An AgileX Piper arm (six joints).
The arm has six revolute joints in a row. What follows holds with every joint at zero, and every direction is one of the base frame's. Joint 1 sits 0.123 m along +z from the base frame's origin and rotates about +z. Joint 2 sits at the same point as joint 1 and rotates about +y. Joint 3 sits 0.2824 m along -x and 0.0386 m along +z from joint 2 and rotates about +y. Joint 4 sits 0.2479 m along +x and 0.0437 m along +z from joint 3 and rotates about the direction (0.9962, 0, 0.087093). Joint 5 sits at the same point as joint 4 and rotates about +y. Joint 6 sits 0.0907 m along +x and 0.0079 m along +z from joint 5 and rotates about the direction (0.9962, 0, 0.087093). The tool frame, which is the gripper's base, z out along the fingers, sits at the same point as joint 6; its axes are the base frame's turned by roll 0, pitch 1.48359 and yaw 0 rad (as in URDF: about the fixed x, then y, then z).
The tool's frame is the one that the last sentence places.
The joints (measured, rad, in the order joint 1, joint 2, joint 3, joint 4, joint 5, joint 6), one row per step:
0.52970 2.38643 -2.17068 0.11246 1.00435 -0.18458
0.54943 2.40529 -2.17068 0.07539 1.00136 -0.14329
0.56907 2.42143 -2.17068 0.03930 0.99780 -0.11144
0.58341 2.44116 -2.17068 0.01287 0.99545 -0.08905
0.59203 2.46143 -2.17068 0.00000 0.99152 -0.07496
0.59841 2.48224 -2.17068 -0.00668 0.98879 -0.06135
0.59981 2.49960 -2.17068 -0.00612 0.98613 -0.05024
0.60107 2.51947 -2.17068 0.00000 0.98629 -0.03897
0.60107 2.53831 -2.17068 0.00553 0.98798 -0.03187
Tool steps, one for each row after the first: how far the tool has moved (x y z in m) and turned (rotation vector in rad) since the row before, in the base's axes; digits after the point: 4 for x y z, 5 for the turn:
-0.0027 0.0071 -0.0100 -0.02658 0.00640 -0.01283
-0.0030 0.0070 -0.0085 -0.02683 -0.00013 -0.00407
-0.0021 0.0052 -0.0103 -0.02425 0.00555 -0.00177
-0.0010 0.0036 -0.0105 -0.01522 0.00958 -0.00200
-0.0009 0.0028 -0.0109 -0.01148 0.01402 -0.00490
0.0000 0.0010 -0.0091 -0.00465 0.01455 -0.00915
-0.0005 0.0010 -0.0105 -0.00337 0.02193 -0.01092
-0.0004 0.0002 -0.0100 -0.00542 0.02119 -0.00823

